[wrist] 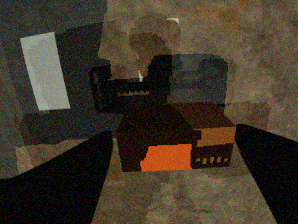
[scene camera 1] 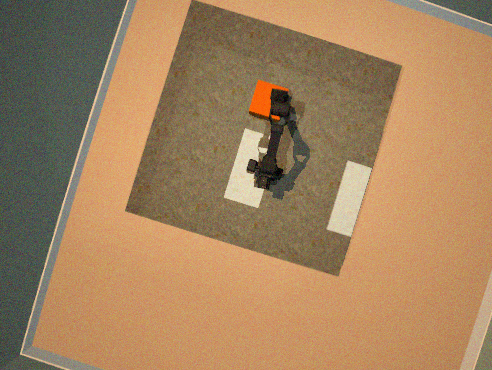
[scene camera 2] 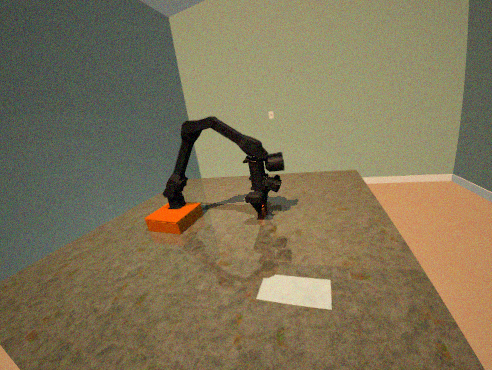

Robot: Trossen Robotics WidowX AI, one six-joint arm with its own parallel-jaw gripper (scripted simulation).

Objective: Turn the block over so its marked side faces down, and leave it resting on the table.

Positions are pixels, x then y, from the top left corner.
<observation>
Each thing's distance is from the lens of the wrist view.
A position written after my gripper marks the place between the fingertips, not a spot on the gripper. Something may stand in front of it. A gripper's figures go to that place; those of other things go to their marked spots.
my gripper (wrist: 173,134): 10 cm
block (wrist: 157,137): 8 cm
</observation>
